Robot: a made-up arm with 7 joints.
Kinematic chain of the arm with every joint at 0, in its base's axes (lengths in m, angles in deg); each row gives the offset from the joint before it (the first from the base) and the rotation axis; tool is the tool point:
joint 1: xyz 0 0 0.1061 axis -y
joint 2: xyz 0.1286 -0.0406 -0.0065 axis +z
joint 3: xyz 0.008 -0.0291 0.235 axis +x
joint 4: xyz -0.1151 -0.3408 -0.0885 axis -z
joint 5: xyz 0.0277 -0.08 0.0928 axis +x
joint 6: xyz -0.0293 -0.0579 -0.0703 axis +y
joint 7: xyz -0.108 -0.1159 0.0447 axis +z
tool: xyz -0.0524 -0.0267 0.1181
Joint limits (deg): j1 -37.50..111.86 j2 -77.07..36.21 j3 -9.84..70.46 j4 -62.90..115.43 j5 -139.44..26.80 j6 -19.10..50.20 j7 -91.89..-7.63
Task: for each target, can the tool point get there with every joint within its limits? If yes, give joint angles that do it. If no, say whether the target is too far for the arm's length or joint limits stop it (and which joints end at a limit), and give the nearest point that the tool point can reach.
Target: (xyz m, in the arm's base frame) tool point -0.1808 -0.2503 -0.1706
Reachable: yes | joints 89.00 -21.17 38.82 88.56 -5.63 24.66 -74.18
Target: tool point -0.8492 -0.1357 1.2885
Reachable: no: too far | nearest point -0.4139 -0.0921 0.6825 | short by 0.747 m
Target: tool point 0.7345 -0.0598 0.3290
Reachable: no: joint limits stop it (at a limit: joint 2, joint 3, joint 4, joint 6, joint 7) | nearest point 0.6596 -0.3126 0.3063 | short by 0.265 m
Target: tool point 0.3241 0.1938 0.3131
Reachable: no: joint limits stop it (at a limit: joint 1, joint 2, joint 3, joint 4, joint 6, joint 7) | nearest point 0.2305 0.1748 0.3726 | short by 0.113 m
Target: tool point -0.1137 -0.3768 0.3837
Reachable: yes | joints 10.33 -6.71 25.60 77.12 -60.94 23.74 -56.82
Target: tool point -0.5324 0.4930 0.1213
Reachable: no: joint limits stop it (at a limit: joint 2, joint 3, joint 6, joint 7) | nearest point -0.4753 0.3136 0.1197 | short by 0.188 m
